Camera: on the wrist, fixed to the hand. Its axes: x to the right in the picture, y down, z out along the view.
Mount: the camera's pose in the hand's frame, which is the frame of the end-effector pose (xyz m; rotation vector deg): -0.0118 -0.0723 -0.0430 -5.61 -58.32 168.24
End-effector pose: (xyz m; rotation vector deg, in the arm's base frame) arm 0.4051 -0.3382 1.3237 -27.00 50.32 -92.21
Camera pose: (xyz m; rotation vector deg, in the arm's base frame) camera 0.3297 -0.3123 1.3529 13.38 3.37 76.68
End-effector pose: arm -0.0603 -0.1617 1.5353 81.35 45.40 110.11
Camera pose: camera -0.0900 -0.1296 1.4625 -70.00 84.24 -18.24
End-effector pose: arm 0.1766 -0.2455 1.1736 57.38 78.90 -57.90
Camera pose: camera 0.0957 -0.2246 1.1892 52.65 -73.40 51.62
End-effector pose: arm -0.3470 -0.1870 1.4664 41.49 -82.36 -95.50
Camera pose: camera -0.3198 -0.1969 1.3866 -107.64 -55.20 36.25
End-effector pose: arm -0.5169 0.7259 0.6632 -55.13 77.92 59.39
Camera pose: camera -0.4592 0.6640 0.6710 -104.60 -31.26 -107.79
